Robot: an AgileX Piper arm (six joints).
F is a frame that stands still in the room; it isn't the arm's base.
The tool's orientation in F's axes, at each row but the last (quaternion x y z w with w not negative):
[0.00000 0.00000 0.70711 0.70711]
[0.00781 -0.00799 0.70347 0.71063]
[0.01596 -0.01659 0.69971 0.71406]
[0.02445 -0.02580 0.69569 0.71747]
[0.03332 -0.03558 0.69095 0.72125]
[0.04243 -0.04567 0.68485 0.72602]
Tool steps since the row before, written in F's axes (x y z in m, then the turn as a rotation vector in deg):
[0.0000 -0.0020 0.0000 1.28 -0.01 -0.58]
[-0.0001 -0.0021 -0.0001 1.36 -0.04 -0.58]
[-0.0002 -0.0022 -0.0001 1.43 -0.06 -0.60]
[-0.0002 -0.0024 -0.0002 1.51 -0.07 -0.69]
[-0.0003 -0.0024 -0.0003 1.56 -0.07 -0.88]
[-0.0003 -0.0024 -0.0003 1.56 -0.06 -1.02]
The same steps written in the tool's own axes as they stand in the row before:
[-0.0020 0.0000 0.0000 -0.01 -1.28 -0.58]
[-0.0021 0.0001 -0.0001 -0.04 -1.36 -0.58]
[-0.0022 0.0002 0.0000 -0.06 -1.43 -0.60]
[-0.0024 0.0001 0.0000 -0.07 -1.51 -0.69]
[-0.0024 0.0002 -0.0001 -0.09 -1.56 -0.88]
[-0.0024 0.0002 0.0000 -0.10 -1.56 -1.02]

